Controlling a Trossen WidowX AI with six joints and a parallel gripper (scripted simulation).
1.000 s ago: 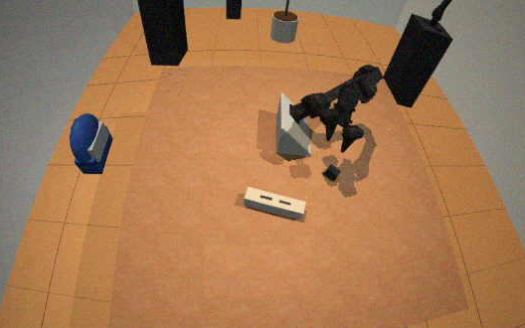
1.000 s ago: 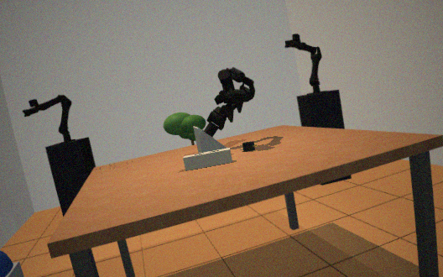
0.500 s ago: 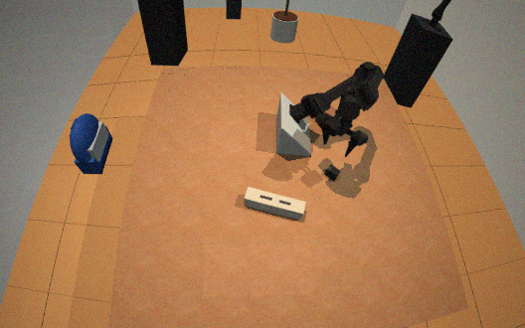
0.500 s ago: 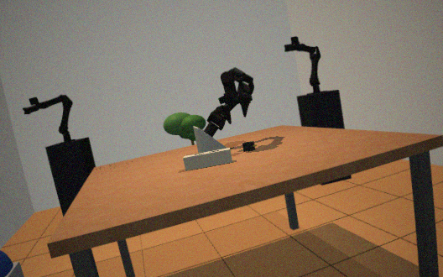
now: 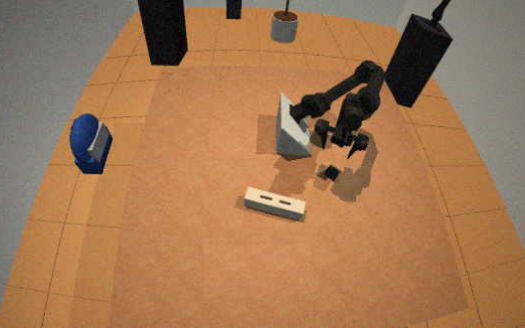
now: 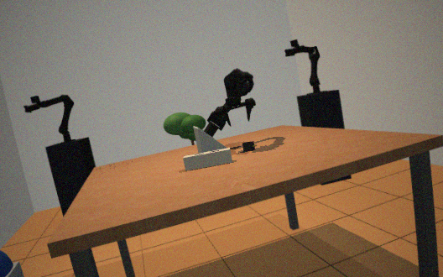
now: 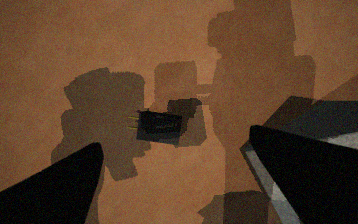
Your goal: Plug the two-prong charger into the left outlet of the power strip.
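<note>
Now: the black two-prong charger 10 mm ahead of my gripper tip, 40 mm to the left of it and 110 mm below it.
</note>
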